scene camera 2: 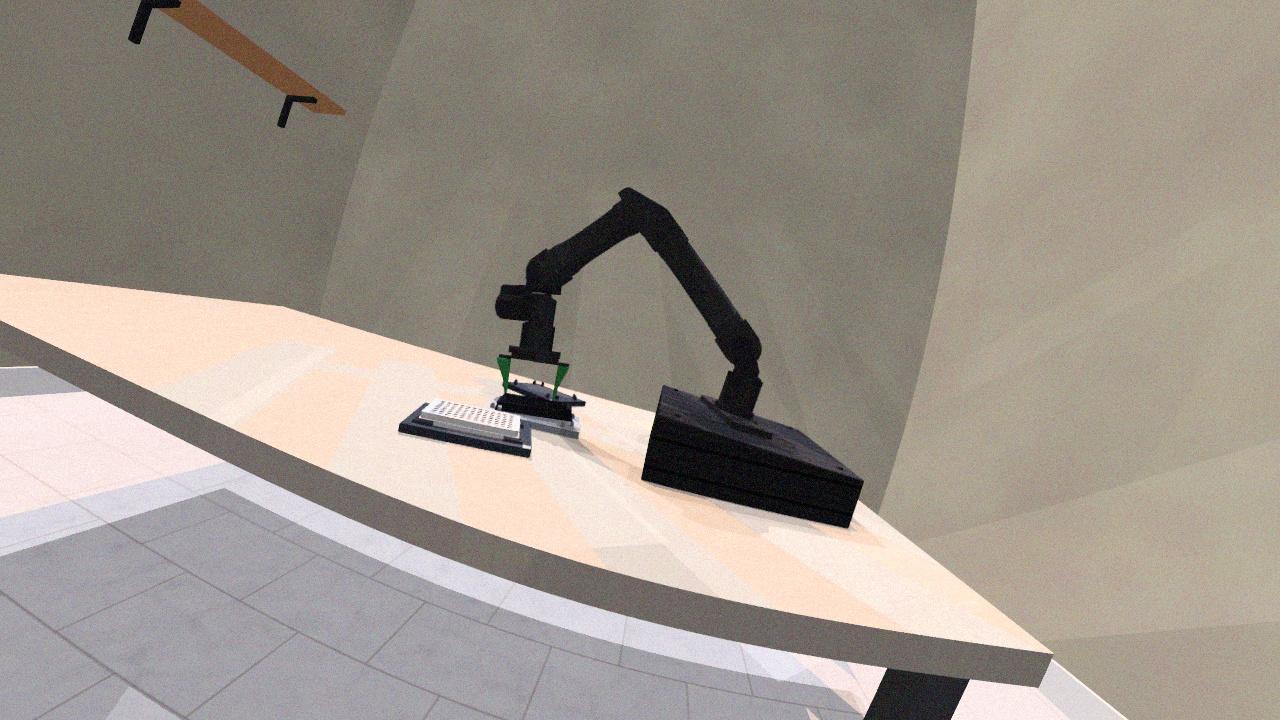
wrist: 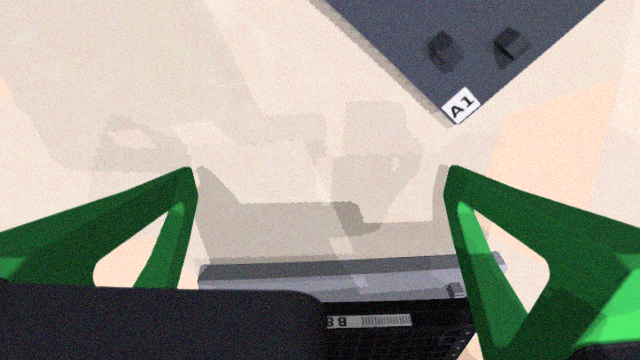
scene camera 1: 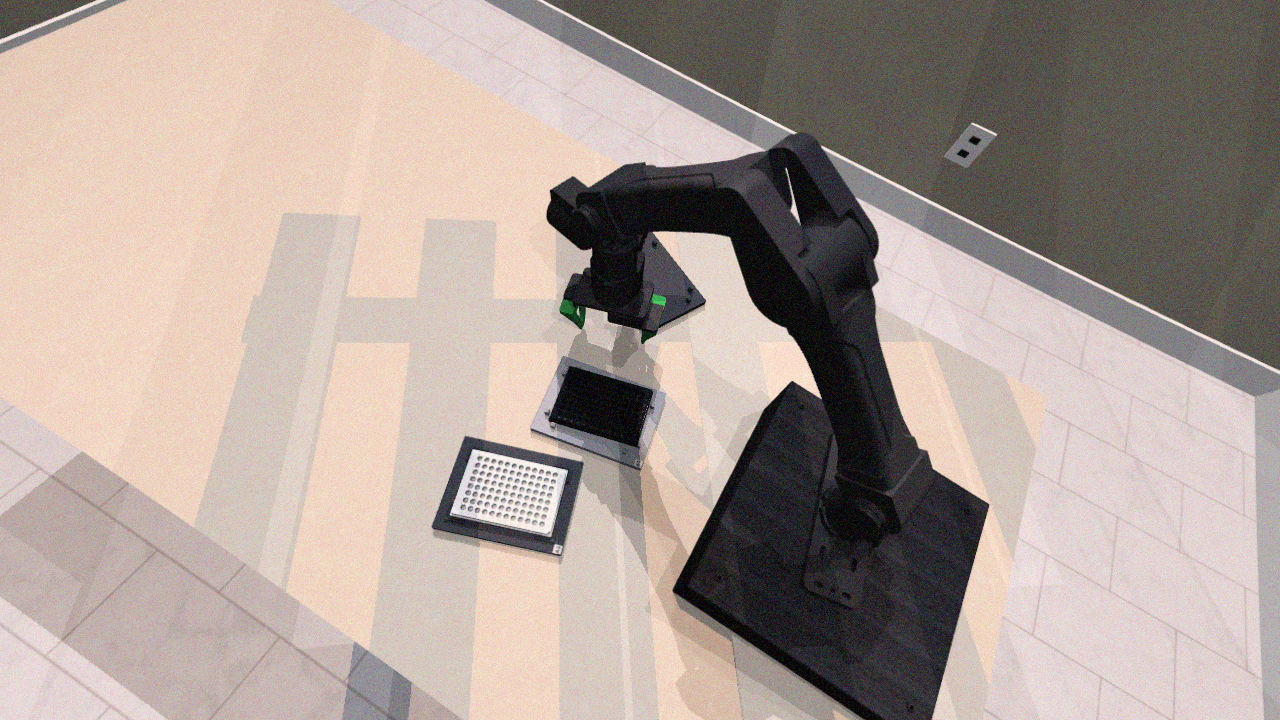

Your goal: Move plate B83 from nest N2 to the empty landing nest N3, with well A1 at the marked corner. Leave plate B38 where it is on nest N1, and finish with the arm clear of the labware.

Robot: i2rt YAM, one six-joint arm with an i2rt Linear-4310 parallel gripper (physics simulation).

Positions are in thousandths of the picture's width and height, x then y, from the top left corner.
my gripper: scene camera 2 414,552; wrist 501,501; scene camera 1 479,463
